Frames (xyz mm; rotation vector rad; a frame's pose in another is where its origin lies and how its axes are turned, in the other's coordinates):
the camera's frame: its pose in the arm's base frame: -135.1 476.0 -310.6 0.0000 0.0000 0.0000
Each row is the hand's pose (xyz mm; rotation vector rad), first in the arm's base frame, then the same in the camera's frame.
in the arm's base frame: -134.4 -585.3 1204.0 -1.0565 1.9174 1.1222
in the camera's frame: 0.7 -1061.3 1514.6 -1.0565 1.9174 1.1222
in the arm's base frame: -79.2 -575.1 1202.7 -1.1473 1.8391 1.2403
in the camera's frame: 55.9 -1051.1 1513.3 -1.1473 1.8391 1.2403
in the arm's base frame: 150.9 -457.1 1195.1 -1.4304 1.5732 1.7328
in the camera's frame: 286.0 -933.1 1505.7 -1.4304 1.5732 1.7328
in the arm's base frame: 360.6 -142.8 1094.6 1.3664 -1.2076 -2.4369
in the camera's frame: 495.7 -618.8 1405.2 1.3664 -1.2076 -2.4369
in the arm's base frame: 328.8 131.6 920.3 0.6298 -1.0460 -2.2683
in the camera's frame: 463.9 -344.4 1230.9 0.6298 -1.0460 -2.2683
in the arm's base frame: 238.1 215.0 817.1 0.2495 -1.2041 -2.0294
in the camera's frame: 373.2 -261.0 1127.7 0.2495 -1.2041 -2.0294
